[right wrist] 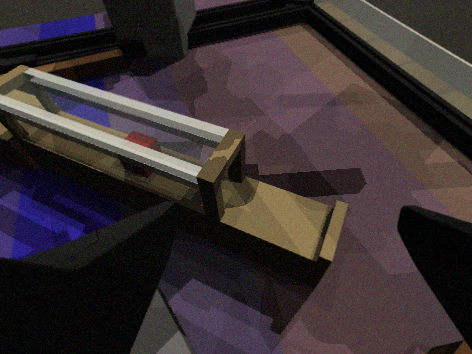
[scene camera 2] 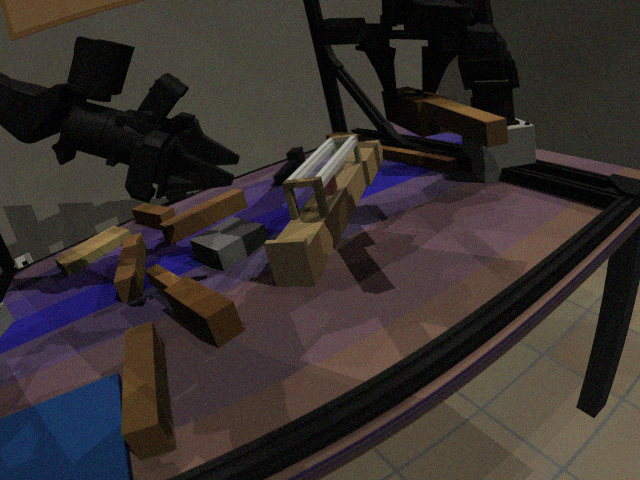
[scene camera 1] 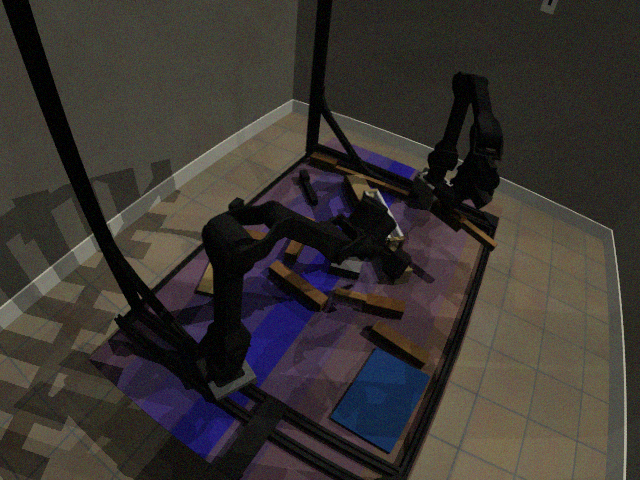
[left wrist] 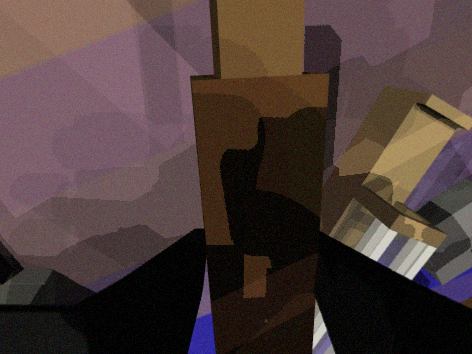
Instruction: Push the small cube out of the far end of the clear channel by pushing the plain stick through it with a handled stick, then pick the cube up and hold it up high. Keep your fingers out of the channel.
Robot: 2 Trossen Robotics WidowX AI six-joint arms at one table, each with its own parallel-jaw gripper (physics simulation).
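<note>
The clear channel, with white rails and pale wooden frames [scene camera 1: 385,209] [scene camera 2: 318,183] [left wrist: 382,240] [right wrist: 212,170], lies mid-table, its open trough toward scene camera 2. The small red cube [scene camera 2: 331,185] [right wrist: 142,140] sits inside it, below the rails. My left gripper [left wrist: 256,241] is shut on the thick handle of the handled stick [scene camera 1: 478,233] [scene camera 2: 465,116] [left wrist: 215,112], held above the table to the right of the channel in scene camera 2, its thin part pointing away from the fingers. My right gripper [scene camera 2: 235,169] [right wrist: 285,214] is open and empty, above and beside the channel. I cannot tell which piece is the plain stick.
A grey block [scene camera 1: 348,266] [scene camera 2: 227,243] lies beside the channel. Several wooden pieces lie about, such as a stepped one [scene camera 1: 372,302] [scene camera 2: 201,304] and a bar [scene camera 1: 398,343] [scene camera 2: 147,387] by the blue mat [scene camera 1: 382,397] [scene camera 2: 67,423]. A dark rod [scene camera 1: 307,186] lies behind.
</note>
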